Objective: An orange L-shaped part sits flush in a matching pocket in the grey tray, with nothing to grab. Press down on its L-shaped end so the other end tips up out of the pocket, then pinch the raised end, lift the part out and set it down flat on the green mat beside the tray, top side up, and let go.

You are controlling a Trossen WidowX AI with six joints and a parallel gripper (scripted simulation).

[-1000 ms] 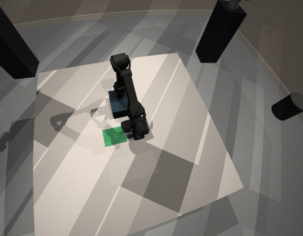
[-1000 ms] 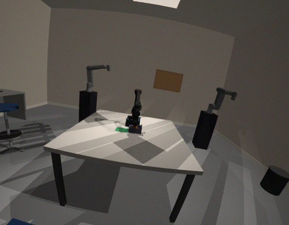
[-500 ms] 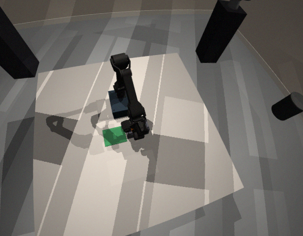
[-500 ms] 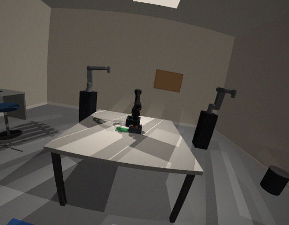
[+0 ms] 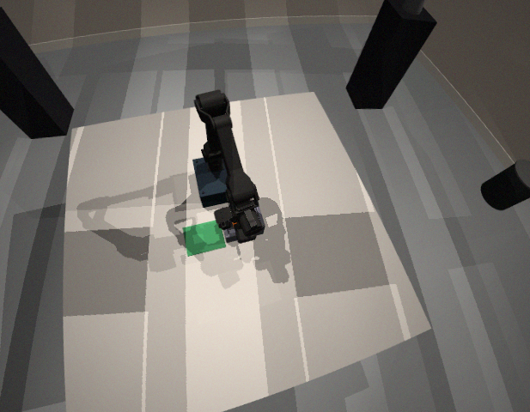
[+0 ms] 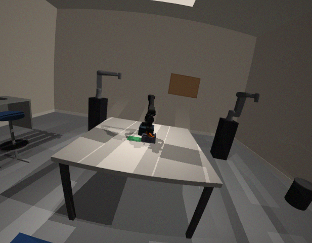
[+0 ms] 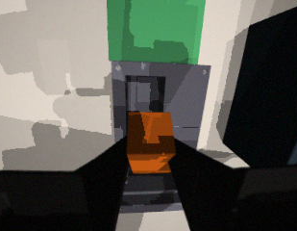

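Now: gripper tip 14 cm to the left of the green mat, 10 cm above it and 1 cm short of it. Round my gripper tip: orange L-shaped part (3 cm to the left, 3 cm below, 2 cm behind).
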